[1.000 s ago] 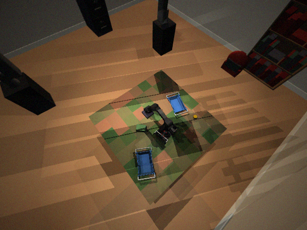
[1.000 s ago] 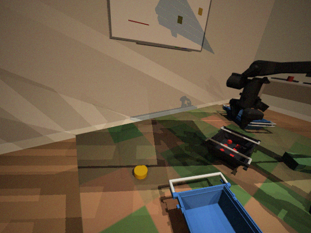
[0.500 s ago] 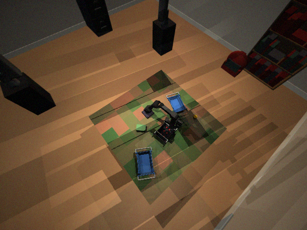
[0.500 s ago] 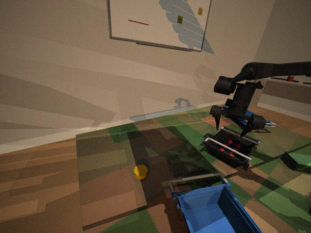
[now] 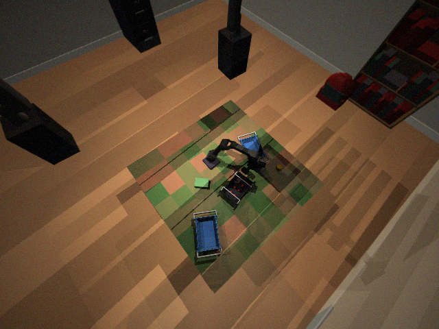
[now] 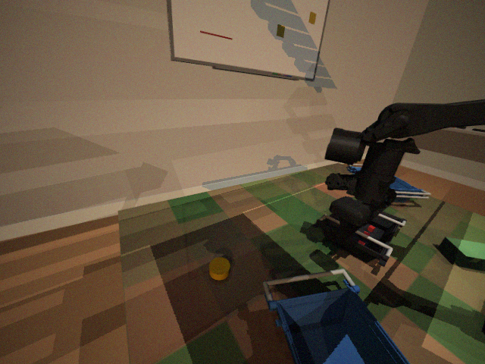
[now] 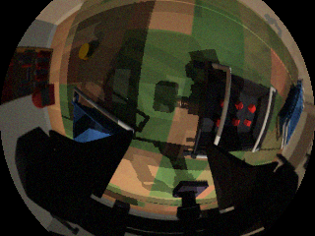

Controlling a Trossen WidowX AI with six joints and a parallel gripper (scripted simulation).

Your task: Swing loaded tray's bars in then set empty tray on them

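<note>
My gripper tip is 16 cm past the blue tray, 20 cm to the right of it and 7 cm above it. The rest, counted from my gripper tip: yellow disc: 12 cm ahead, 28 cm to the left, 11 cm below; green block: 17 cm behind, 39 cm to the right, 10 cm below.
</note>
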